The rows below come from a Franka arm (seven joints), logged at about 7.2 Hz.
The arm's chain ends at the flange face. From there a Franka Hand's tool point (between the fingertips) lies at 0.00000 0.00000 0.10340 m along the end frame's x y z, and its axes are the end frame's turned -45 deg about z.
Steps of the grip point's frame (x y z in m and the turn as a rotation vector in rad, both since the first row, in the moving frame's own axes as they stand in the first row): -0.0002 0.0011 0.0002 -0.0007 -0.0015 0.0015; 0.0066 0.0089 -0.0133 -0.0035 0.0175 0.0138; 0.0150 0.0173 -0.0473 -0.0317 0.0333 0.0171; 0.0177 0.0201 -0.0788 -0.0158 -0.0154 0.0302; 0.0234 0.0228 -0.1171 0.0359 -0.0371 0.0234; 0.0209 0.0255 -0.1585 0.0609 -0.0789 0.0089; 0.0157 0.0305 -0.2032 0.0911 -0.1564 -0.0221; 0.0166 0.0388 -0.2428 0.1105 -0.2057 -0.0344; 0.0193 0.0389 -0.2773 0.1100 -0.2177 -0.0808
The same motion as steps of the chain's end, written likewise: 0.0007 0.0008 0.0002 -0.0016 -0.0006 0.0015; 0.0094 0.0026 -0.0133 0.0099 0.0148 0.0138; 0.0181 0.0017 -0.0472 0.0011 0.0460 0.0171; 0.0267 -0.0006 -0.0788 -0.0221 0.0003 0.0302; 0.0380 -0.0004 -0.1170 -0.0008 -0.0516 0.0234; 0.0430 0.0020 -0.1580 -0.0127 -0.0989 0.0089; 0.0506 0.0055 -0.2015 -0.0462 -0.1750 -0.0221; 0.0620 0.0084 -0.2400 -0.0673 -0.2236 -0.0344; 0.0645 0.0051 -0.2742 -0.0762 -0.2317 -0.0808
